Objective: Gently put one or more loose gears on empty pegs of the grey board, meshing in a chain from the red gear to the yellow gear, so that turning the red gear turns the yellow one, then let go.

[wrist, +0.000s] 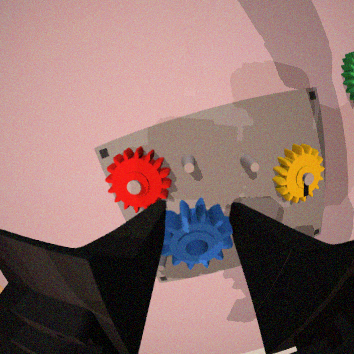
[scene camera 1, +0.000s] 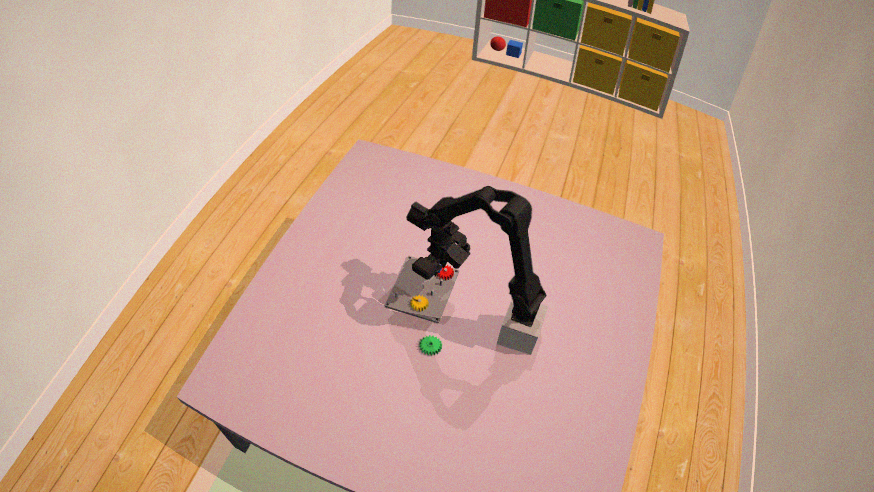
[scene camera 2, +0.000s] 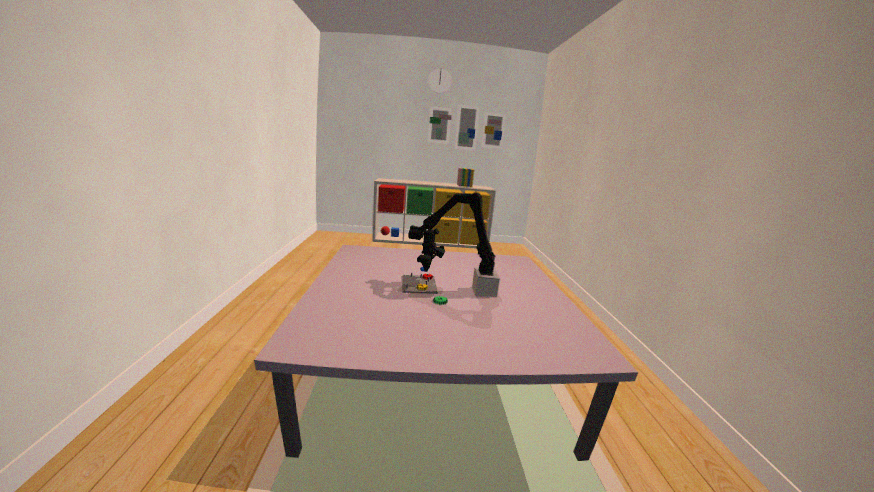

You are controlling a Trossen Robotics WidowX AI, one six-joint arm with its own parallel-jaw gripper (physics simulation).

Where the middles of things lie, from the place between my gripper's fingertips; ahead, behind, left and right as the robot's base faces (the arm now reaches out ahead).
Scene:
My gripper is now 10 mm past the red gear (wrist: 129, 166), 40 mm to the left of it and 50 mm above it. The rest, counted from my hand: blue gear (wrist: 194, 235): 10 mm ahead, 10 mm above; grey board (scene camera 1: 409, 284): 30 mm ahead, 30 mm to the left, 60 mm below; yellow gear (wrist: 302, 158): 20 mm ahead, 100 mm to the left, 50 mm below.

